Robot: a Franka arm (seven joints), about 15 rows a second.
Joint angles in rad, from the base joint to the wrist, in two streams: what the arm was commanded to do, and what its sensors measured. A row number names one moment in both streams.
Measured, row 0:
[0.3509, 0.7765, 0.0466, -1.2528, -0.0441, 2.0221, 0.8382]
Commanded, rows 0 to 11:
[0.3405, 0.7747, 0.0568, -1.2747, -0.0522, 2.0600, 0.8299]
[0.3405, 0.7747, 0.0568, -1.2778, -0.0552, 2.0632, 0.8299]
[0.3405, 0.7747, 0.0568, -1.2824, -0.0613, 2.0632, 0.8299]
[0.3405, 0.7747, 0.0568, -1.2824, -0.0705, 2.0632, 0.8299]
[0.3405, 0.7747, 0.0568, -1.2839, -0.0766, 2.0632, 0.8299]
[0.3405, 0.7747, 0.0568, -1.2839, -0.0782, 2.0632, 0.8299]
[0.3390, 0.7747, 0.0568, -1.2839, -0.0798, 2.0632, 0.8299]
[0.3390, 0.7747, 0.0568, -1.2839, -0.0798, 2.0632, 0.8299]
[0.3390, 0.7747, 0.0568, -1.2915, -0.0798, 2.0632, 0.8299]
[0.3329, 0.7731, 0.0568, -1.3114, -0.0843, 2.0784, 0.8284]
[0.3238, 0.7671, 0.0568, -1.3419, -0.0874, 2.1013, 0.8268]
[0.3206, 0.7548, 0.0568, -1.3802, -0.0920, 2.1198, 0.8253]
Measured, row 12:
[0.3456, 0.7887, 0.0432, -1.2909, -0.0645, 2.0725, 0.8367]
